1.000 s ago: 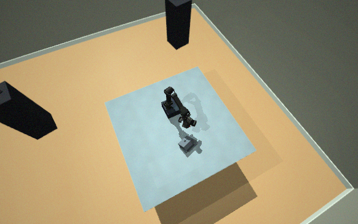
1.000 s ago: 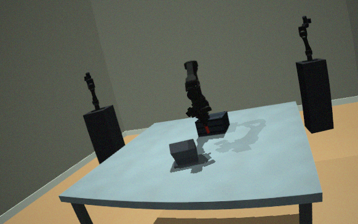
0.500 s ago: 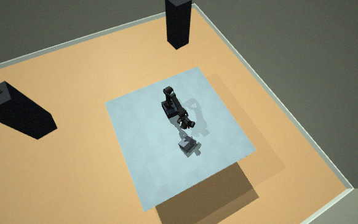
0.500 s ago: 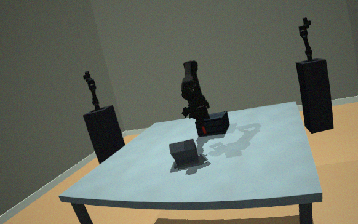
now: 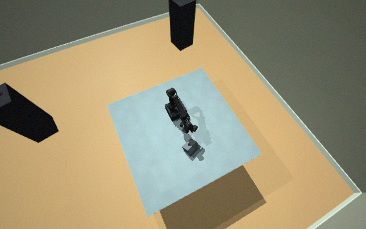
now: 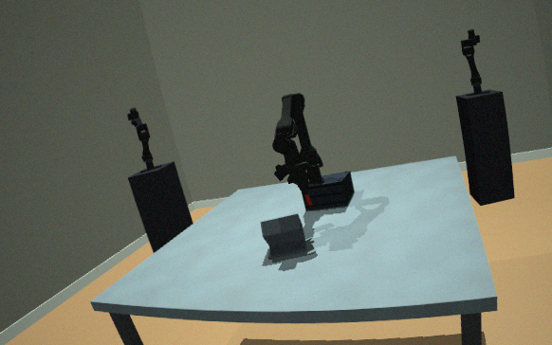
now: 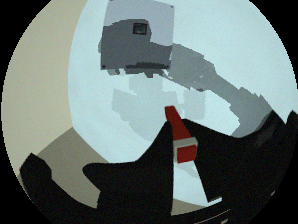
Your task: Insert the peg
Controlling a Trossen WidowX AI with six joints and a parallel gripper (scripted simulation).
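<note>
My gripper tip is 110 mm short of the grey sloped panel block, 90 mm to the left of it and 80 mm above it. Round my gripper tip: red peg 20 mm above, 10 mm behind.
</note>
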